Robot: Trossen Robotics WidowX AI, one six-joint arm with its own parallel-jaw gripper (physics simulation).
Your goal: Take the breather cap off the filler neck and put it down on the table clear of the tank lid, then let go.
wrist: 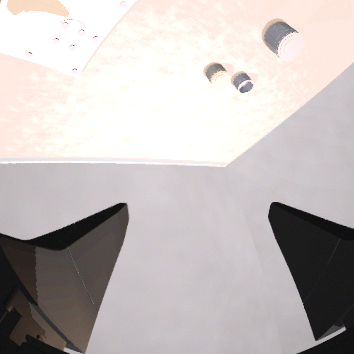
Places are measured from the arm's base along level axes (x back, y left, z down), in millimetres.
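Where they show: gripper, fingertip midpoint: [201,211].
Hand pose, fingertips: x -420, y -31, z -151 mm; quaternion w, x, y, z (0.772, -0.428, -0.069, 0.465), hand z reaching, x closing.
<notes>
Each offset is from my fingertips to the top centre of the thing. "spot": to the spot under its first point. Level surfaces: height alone.
My gripper [201,211] is open, with its two dark fingers wide apart over grey floor outside the table's near edge. A white plate with several small round studs, which looks like the tank lid {spot: dz +302, dx -78, dy -121 mm} [45,44], shows in part at the upper left, far beyond the fingers. A tan shape {spot: dz +302, dx -13, dy -150 mm} [37,6] lies on it at the frame's top edge. A filler neck with a breather cap on it cannot be made out clearly in this view.
On the pale pinkish table {dz +317 mm} [150,115], a large grey cylinder with a pale end {dz +262, dx +141, dy +294 mm} [282,40] is at the upper right. A smaller cylinder with a cream end {dz +284, dx -32, dy +229 mm} [216,73] stands close beside a small hollow grey cylinder {dz +284, dx -15, dy +316 mm} [243,82]. The table's corner is below them.
</notes>
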